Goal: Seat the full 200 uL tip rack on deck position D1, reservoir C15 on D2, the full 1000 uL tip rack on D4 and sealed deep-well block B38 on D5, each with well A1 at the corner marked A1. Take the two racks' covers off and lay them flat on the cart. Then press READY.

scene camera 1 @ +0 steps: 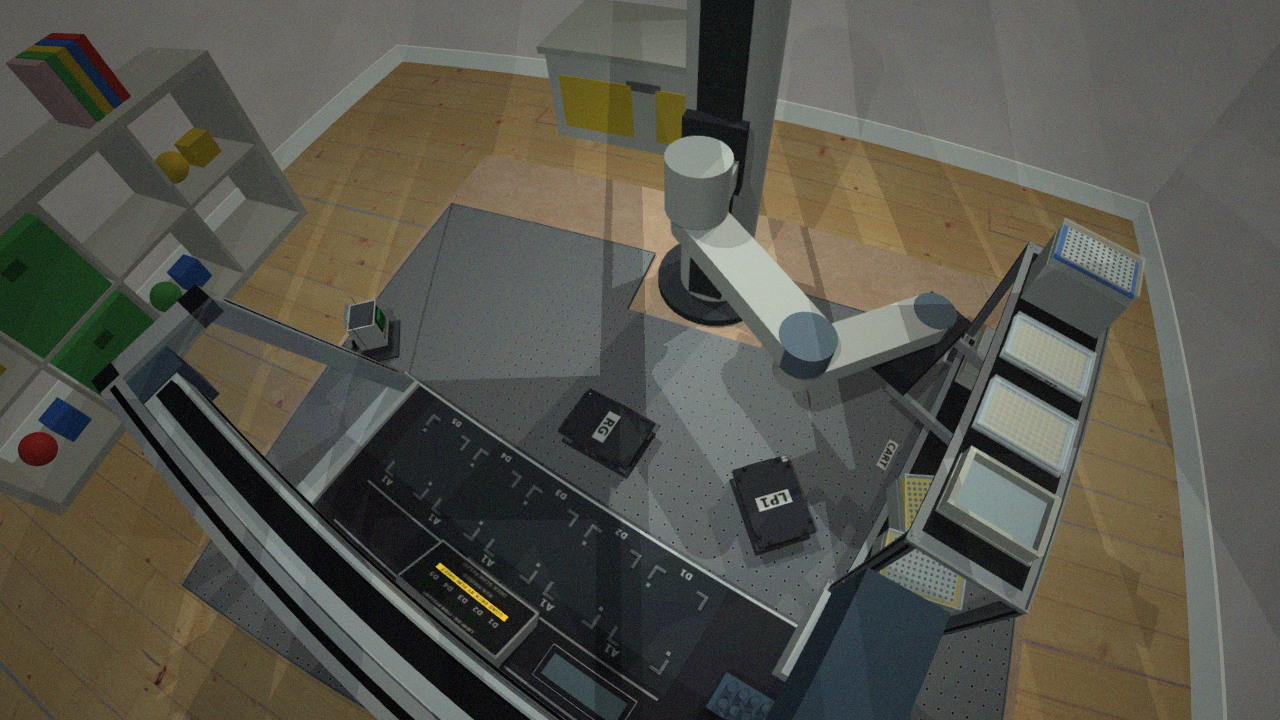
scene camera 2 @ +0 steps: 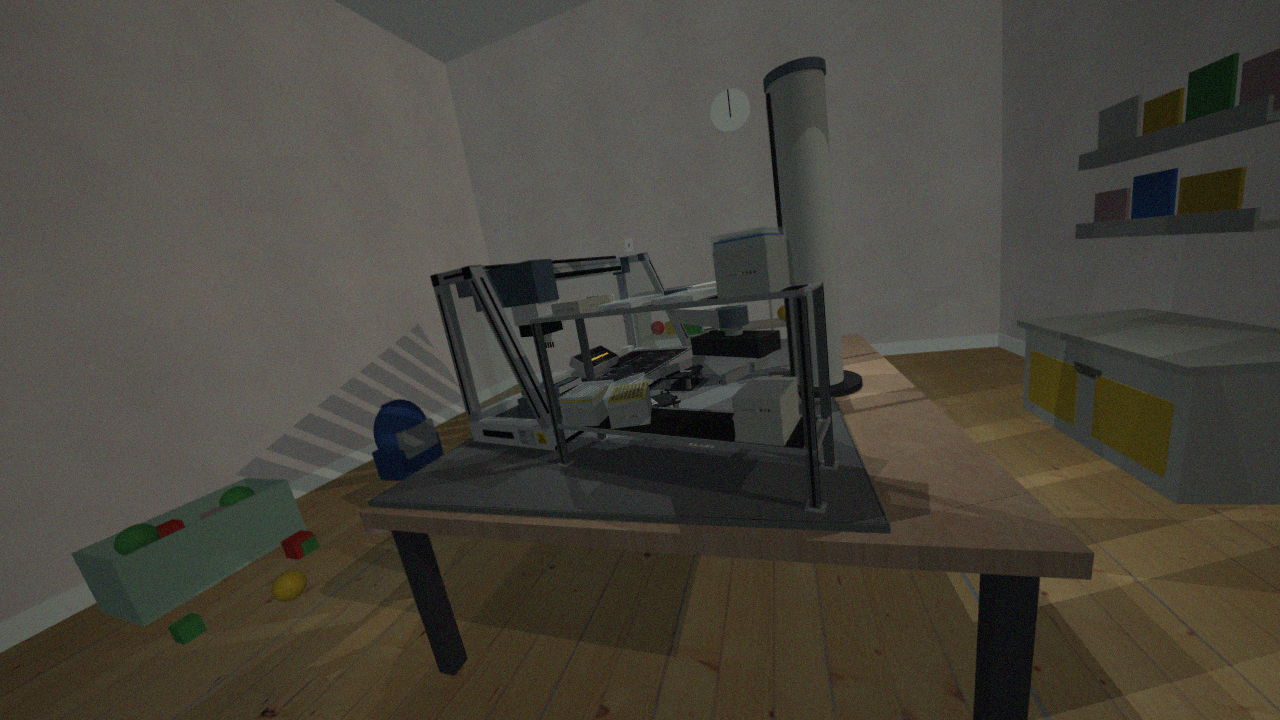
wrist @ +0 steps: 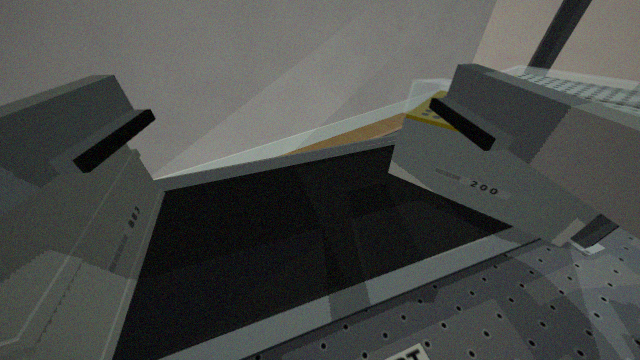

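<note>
My gripper (wrist: 295, 92) is open and empty, at the cart's inner side above its lower shelf. Below it in the wrist view, a grey box (wrist: 95, 250) stands left and a covered yellow-topped 200 rack (wrist: 450, 170) (scene camera 1: 914, 501) (scene camera 2: 629, 404) right. A second yellow-edged rack (scene camera 1: 926, 573) (scene camera 2: 583, 405) stands beside that one. On the top shelf are a tall blue-rimmed rack (scene camera 1: 1099, 259) (scene camera 2: 750, 265), two cream-topped blocks (scene camera 1: 1047, 355) (scene camera 1: 1025, 423) and a reservoir (scene camera 1: 1000, 503). Their identifying labels are unreadable. The deck (scene camera 1: 537, 501) shows bare positions D1 to D5. READY cannot be made out.
The cart (scene camera 1: 1065, 483) (scene camera 2: 811, 402) has upright posts and shelf edges close around the gripper. Black stands marked RG (scene camera 1: 606, 431) and LP1 (scene camera 1: 774, 503) sit between deck and arm. A slanted frame (scene camera 1: 304, 335) (scene camera 2: 501, 349) rises over the deck. A small device (scene camera 1: 366, 324) stands beyond it.
</note>
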